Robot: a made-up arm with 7 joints.
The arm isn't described. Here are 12 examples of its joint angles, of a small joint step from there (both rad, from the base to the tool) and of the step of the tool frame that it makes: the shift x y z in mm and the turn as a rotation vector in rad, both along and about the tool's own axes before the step.
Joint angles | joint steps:
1: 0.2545 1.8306 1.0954 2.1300 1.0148 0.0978 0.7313 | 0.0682 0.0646 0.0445 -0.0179 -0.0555 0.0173 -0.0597
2: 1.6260 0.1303 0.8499 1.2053 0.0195 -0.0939 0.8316 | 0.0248 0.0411 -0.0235 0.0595 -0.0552 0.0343 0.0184
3: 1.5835 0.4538 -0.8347 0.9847 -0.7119 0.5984 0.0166 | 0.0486 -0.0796 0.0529 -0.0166 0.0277 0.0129 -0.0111
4: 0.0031 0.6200 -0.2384 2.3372 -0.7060 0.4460 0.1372 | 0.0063 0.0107 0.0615 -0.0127 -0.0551 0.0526 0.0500
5: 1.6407 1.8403 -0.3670 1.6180 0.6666 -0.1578 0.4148 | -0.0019 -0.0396 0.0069 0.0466 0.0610 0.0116 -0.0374
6: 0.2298 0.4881 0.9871 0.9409 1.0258 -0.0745 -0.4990 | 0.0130 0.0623 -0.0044 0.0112 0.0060 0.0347 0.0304
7: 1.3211 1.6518 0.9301 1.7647 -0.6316 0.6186 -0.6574 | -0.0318 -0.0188 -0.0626 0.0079 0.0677 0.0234 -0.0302
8: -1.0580 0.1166 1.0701 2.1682 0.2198 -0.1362 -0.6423 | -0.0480 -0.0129 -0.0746 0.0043 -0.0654 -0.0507 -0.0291
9: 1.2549 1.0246 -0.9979 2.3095 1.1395 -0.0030 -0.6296 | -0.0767 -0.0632 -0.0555 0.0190 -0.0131 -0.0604 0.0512
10: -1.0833 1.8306 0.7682 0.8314 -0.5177 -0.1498 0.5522 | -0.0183 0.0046 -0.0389 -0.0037 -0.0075 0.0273 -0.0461
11: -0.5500 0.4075 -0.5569 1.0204 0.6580 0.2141 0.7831 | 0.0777 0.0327 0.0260 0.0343 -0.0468 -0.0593 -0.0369
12: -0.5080 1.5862 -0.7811 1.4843 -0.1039 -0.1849 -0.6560 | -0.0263 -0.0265 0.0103 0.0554 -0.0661 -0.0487 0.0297
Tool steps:
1: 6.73 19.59 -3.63 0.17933 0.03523 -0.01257
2: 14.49 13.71 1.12 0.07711 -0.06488 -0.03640
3: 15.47 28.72 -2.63 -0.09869 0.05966 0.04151
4: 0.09 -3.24 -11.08 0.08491 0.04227 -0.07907
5: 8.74 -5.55 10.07 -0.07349 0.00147 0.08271
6: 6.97 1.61 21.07 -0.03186 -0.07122 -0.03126
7: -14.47 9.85 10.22 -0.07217 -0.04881 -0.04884
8: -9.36 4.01 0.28 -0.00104 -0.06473 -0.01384
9: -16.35 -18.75 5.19 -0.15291 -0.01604 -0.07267
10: 4.68 -0.96 4.44 0.03538 0.00478 -0.02066
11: 7.08 29.72 8.00 0.17083 -0.05531 0.08142
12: 3.63 4.54 13.59 -0.06808 -0.09048 0.08293
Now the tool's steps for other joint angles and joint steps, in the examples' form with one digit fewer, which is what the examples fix.
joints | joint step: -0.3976 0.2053 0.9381 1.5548 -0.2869 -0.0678 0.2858 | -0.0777 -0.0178 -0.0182 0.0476 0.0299 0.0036 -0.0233
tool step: -16.0 6.0 -1.4 0.0102 -0.0099 -0.0186
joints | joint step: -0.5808 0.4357 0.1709 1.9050 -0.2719 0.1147 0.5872 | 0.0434 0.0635 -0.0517 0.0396 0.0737 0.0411 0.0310
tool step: 7.4 10.8 -5.8 -0.0235 -0.0839 0.0135
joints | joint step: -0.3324 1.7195 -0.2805 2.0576 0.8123 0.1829 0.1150 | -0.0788 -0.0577 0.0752 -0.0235 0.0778 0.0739 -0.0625
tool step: 4.2 -7.8 3.8 -0.0957 0.1128 0.0051
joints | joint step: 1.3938 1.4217 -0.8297 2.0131 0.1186 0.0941 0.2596 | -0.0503 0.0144 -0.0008 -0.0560 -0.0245 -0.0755 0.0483
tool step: -9.1 -9.8 0.5 -0.0243 -0.0666 -0.0533
